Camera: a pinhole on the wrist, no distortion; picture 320 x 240 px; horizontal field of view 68.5 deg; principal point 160.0 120.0 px. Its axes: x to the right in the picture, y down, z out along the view. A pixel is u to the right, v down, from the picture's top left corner.
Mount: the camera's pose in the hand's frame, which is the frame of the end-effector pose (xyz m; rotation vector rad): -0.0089 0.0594 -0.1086 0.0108 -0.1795 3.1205
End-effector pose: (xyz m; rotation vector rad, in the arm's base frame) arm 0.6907 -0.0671 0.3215 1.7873 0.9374 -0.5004
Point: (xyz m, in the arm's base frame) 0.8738 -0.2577 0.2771
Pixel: 99.4 19.0
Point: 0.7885 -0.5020 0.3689
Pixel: 223.9 31.4
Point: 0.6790 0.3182 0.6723
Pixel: behind the camera
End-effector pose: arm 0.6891 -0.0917 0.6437 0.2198 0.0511 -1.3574
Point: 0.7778 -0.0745 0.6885
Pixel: 156.0 30.4
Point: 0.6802 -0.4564 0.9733
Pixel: 20.8 135.8
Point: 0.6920 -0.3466 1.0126
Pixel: 73.7 118.4
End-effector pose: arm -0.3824 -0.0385 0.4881 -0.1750 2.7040 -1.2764
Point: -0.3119 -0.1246 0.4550
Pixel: 207.3 193.4
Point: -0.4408 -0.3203 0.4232
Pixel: 84.9 209.3
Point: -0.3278 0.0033 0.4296
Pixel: 253.0 74.9
